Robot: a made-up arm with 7 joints. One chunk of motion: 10 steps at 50 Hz.
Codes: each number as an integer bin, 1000 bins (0 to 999) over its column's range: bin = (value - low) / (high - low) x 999, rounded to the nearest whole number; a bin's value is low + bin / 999 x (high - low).
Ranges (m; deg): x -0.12..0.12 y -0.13..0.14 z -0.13..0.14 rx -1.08..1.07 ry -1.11..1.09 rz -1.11..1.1
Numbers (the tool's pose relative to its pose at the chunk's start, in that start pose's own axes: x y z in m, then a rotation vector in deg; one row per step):
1: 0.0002 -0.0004 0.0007 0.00 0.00 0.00
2: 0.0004 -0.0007 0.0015 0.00 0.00 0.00
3: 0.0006 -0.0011 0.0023 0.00 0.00 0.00
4: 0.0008 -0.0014 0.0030 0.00 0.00 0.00
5: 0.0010 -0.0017 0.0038 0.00 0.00 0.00
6: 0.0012 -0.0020 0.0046 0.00 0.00 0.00
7: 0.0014 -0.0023 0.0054 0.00 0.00 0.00
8: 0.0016 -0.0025 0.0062 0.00 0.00 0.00
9: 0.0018 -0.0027 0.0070 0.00 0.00 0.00
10: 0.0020 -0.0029 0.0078 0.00 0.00 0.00
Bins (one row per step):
1: 500 480 484 502 504 502
2: 501 478 487 502 504 502
3: 502 477 490 502 504 502
4: 503 476 492 502 504 502
5: 504 475 495 502 504 502
6: 504 474 498 502 504 502
7: 505 472 501 502 504 502
8: 506 472 504 502 504 502
9: 507 471 507 502 504 502
10: 508 470 510 502 504 502

